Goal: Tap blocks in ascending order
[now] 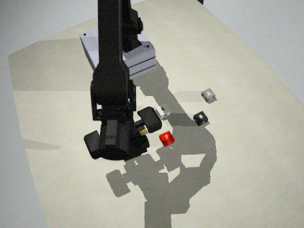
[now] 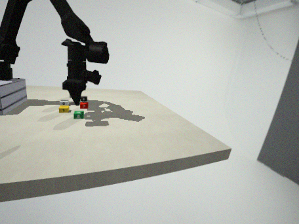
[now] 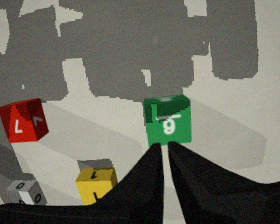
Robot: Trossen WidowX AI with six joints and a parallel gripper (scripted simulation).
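The green block lies 3 cm below my gripper tip and 1 cm to the right of it. Round my gripper tip: red block 11 cm to the left, 3 cm below, 3 cm ahead; then yellow block 7 cm to the left, 5 cm behind, 3 cm below; then white block 16 cm to the left, 5 cm behind, 3 cm below.
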